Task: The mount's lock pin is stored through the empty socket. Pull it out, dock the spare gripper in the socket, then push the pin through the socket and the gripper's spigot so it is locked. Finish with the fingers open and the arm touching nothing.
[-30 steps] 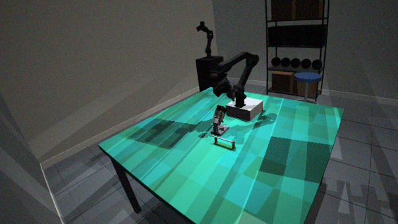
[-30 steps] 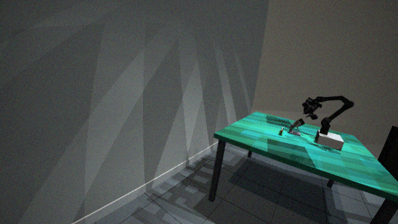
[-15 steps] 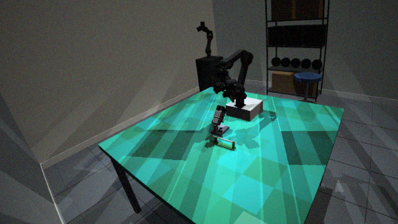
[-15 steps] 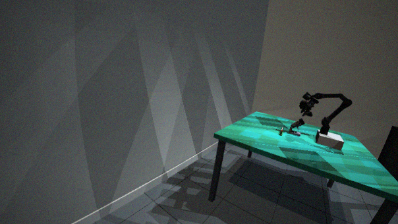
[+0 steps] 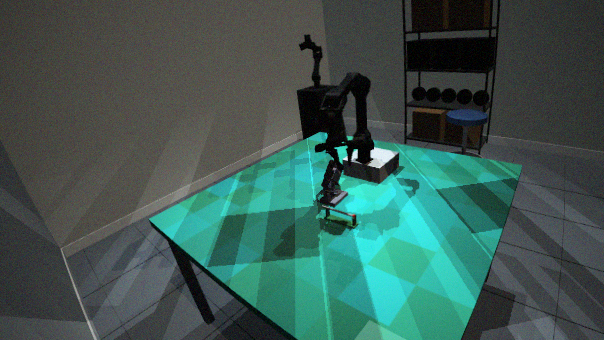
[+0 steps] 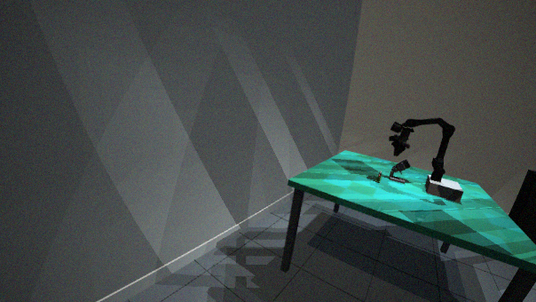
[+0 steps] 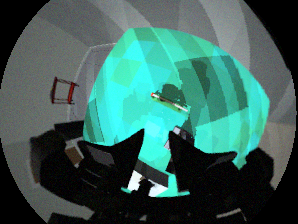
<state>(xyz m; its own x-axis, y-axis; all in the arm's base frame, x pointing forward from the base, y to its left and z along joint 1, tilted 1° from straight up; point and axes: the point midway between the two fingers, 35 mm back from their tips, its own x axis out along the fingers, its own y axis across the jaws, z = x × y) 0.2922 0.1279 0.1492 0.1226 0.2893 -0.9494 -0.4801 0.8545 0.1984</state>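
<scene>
The olive mount is 180 mm below my gripper tip, 70 mm ahead of it and 20 mm to the left of it. Also, from my gripper tip: spare gripper (120 mm to the right, 90 mm below, 50 mm behind); grey mount (150 mm below, 110 mm to the right, 20 mm behind).
</scene>
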